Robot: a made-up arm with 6 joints.
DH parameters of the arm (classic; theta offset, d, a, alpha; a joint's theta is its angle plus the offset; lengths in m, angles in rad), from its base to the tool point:
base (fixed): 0.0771 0 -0.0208 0
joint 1: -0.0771 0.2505 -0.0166 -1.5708
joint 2: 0.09 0 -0.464 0
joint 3: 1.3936 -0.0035 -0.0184 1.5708
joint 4: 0 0.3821 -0.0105 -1.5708
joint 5: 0 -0.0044 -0.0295 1.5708
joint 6: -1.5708 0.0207 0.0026 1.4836
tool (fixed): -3.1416 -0.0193 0 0
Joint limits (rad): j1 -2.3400..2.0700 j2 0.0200..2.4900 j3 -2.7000..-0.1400 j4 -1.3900..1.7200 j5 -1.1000..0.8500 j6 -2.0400..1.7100
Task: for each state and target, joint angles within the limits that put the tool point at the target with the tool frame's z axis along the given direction. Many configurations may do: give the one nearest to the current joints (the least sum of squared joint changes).
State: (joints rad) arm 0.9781 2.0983 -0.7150 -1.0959 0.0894 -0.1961
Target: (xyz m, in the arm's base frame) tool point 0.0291 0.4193 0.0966 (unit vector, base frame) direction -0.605 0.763 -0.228
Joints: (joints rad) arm 1.4386 2.4896 -0.8660 -0.8741 0.1669 0.0635
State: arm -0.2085 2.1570 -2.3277 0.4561 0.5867 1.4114
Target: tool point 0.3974 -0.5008 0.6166 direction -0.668 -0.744 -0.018
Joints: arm -0.8859 2.0659 -1.8244 0.1083 0.4683 1.3991
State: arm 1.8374 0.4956 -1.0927 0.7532 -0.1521 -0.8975
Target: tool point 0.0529 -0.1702 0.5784 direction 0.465 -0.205 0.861
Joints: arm 1.8287 0.0221 -0.6486 0.9942 0.2835 -0.5293
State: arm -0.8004 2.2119 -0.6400 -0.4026 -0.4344 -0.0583
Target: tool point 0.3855 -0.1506 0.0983 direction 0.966 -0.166 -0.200
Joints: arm -0.3431 2.4879 -0.8812 -0.2771 0.1655 0.0993
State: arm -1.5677 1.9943 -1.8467 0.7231 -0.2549 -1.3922
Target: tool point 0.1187 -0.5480 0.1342 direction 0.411 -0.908 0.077
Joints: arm -1.2642 2.4900 -1.2741 0.9076 0.4901 -0.9386
